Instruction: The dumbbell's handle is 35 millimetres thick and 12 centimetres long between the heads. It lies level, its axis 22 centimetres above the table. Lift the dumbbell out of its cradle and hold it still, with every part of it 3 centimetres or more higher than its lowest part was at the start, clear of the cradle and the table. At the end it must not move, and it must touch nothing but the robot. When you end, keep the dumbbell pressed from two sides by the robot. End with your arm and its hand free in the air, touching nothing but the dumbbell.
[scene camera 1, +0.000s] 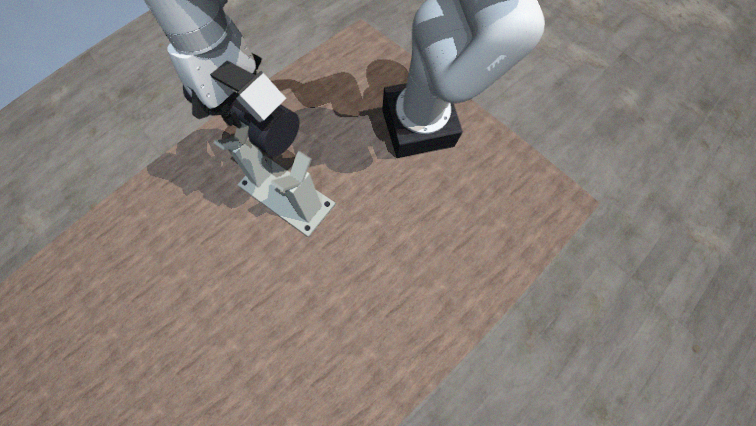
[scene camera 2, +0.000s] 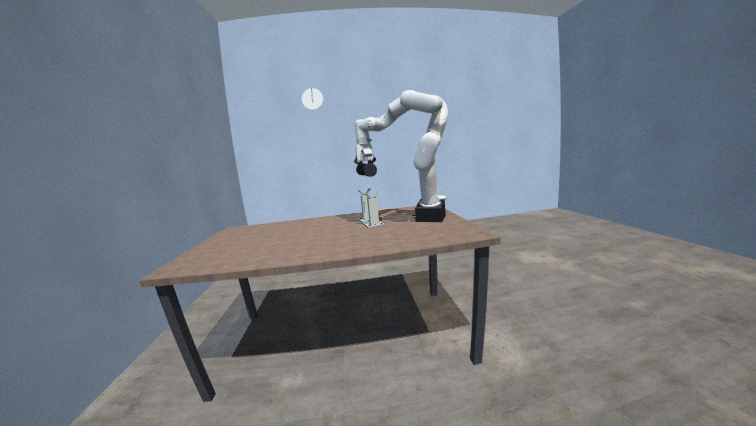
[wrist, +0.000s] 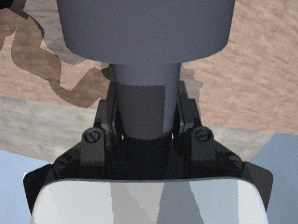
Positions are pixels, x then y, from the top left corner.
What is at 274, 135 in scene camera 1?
A dumbbell.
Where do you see my gripper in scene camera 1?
At 243, 114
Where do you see a dumbbell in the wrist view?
146, 51
